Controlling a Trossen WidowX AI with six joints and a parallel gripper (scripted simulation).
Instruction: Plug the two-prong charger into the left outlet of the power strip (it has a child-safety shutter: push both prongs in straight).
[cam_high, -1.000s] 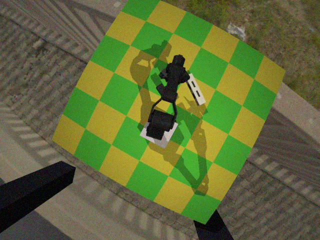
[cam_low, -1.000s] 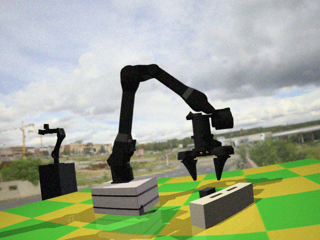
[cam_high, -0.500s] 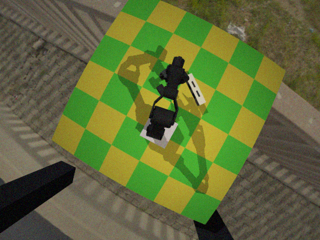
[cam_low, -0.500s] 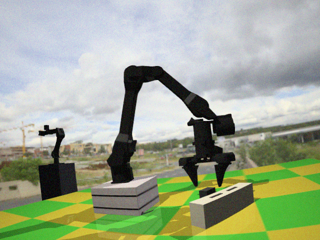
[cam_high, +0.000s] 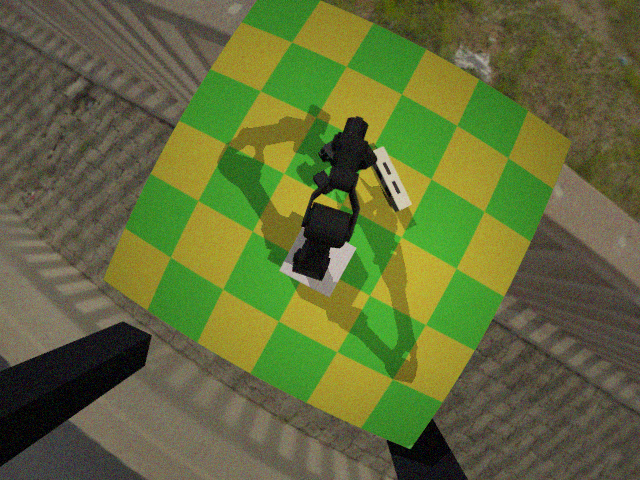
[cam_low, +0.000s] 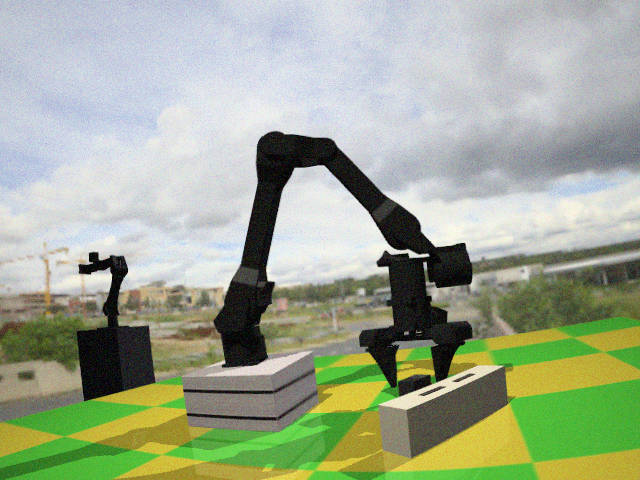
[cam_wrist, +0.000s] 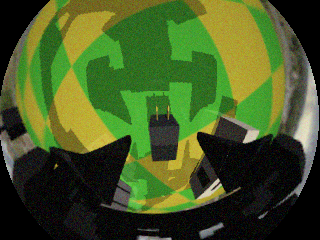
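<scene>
Now: the charger 10 mm to the left of my gripper tip and 10 mm ahead of it.
</scene>
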